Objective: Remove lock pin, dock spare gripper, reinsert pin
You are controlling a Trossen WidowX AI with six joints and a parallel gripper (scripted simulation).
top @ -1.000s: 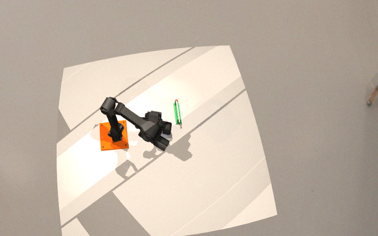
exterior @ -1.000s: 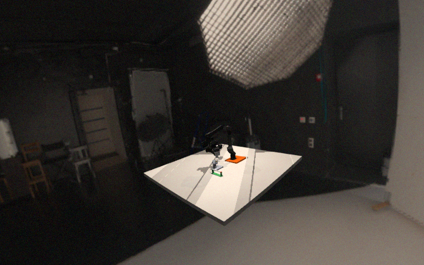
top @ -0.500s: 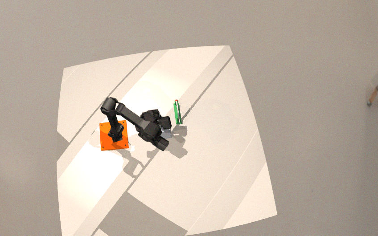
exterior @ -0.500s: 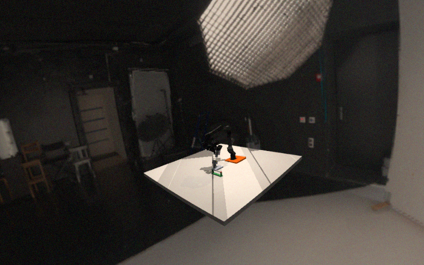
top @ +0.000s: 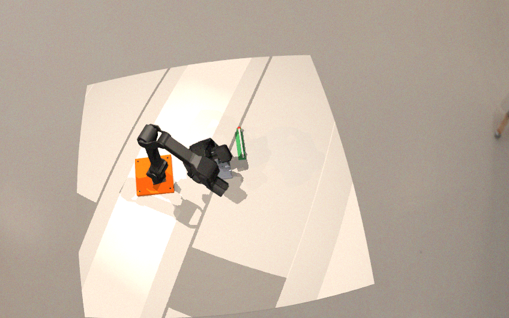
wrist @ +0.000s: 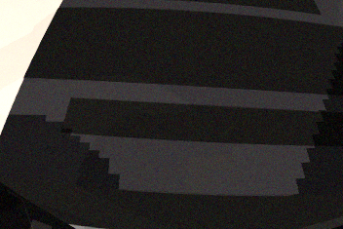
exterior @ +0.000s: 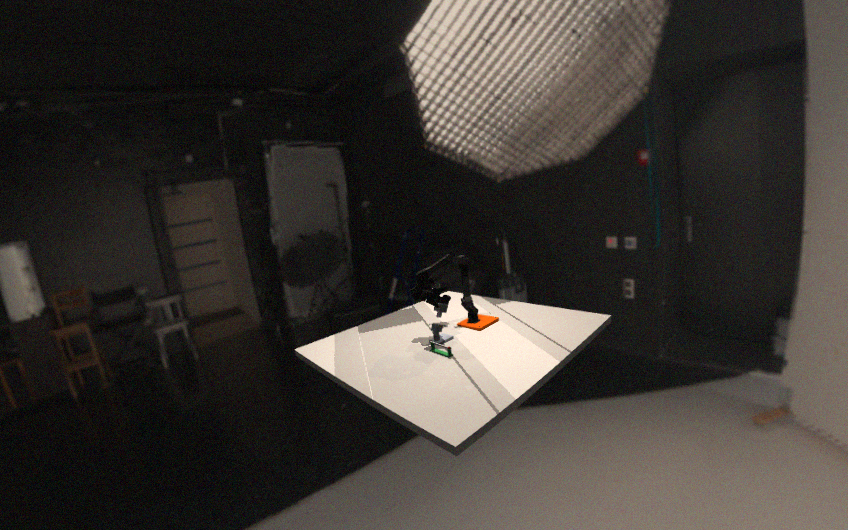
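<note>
The green holder lies 16 cm below my gripper tip, 15 cm ahead of it and 7 cm to the left of it. From my gripper tip the other things lie so: grey mount: 13 cm below, 3 cm ahead, 2 cm to the right; spare gripper: 1 cm to the right.
</note>
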